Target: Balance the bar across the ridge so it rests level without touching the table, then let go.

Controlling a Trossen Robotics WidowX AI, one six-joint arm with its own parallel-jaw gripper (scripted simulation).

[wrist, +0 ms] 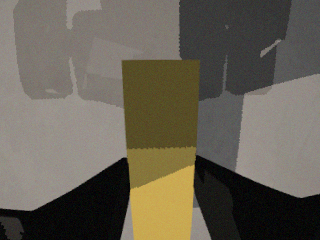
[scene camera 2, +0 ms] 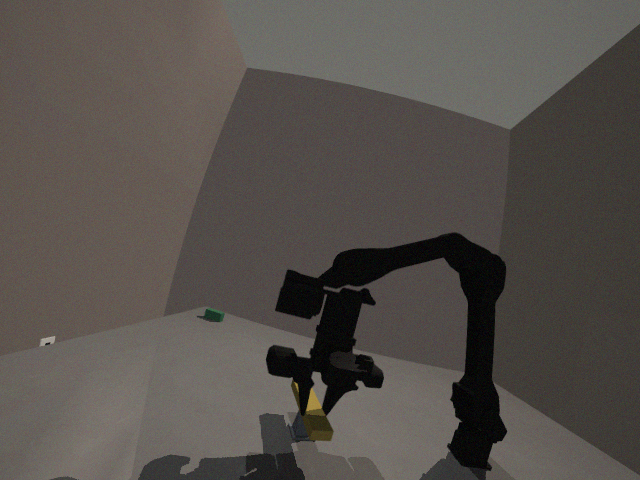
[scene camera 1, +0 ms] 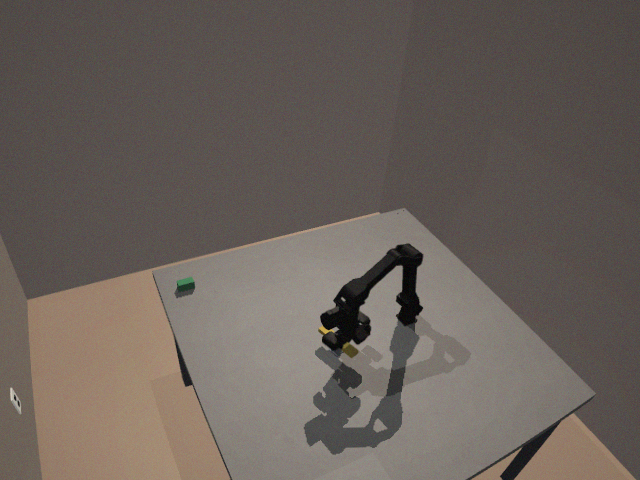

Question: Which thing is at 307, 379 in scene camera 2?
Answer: My gripper.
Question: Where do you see a bar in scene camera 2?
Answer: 317, 425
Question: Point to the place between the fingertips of my gripper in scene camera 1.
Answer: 343, 345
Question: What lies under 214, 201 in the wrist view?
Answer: My gripper.
